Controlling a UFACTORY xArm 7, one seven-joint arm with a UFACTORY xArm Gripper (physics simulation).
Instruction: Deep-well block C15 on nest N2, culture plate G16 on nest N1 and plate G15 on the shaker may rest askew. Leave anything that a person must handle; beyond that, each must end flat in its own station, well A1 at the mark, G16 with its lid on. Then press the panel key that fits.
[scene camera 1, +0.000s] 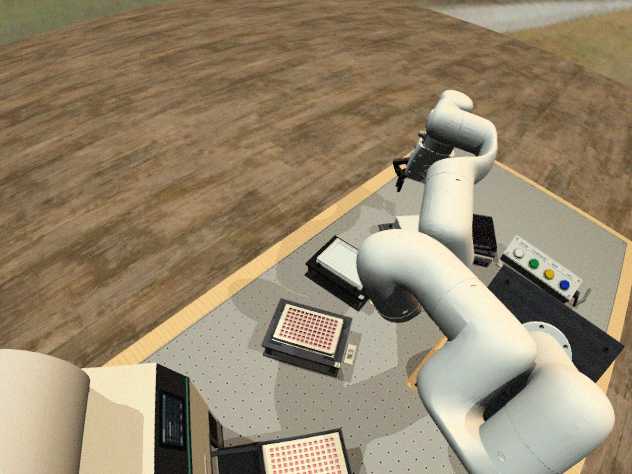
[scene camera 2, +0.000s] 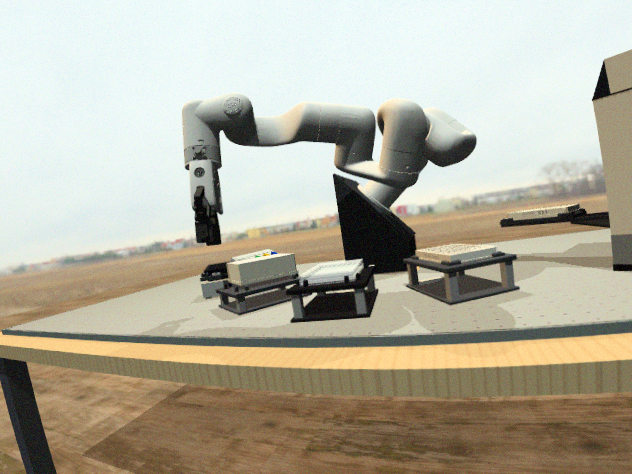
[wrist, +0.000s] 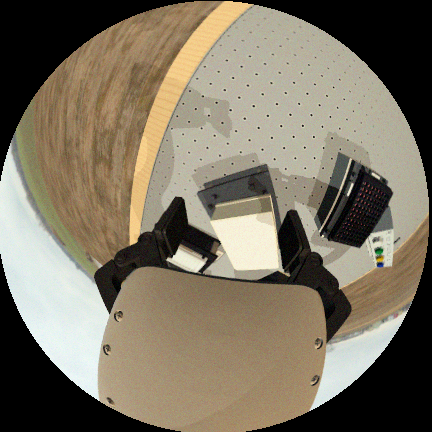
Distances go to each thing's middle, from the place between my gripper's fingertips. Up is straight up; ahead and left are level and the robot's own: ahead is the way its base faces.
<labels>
I see my gripper 7 cm to the right of the cream plate (scene camera 2: 243, 272), 7 cm past it and 7 cm above it. Round my hand: shaker unit (wrist: 345, 170): 18 cm behind, 10 cm to the right, 10 cm below.
</labels>
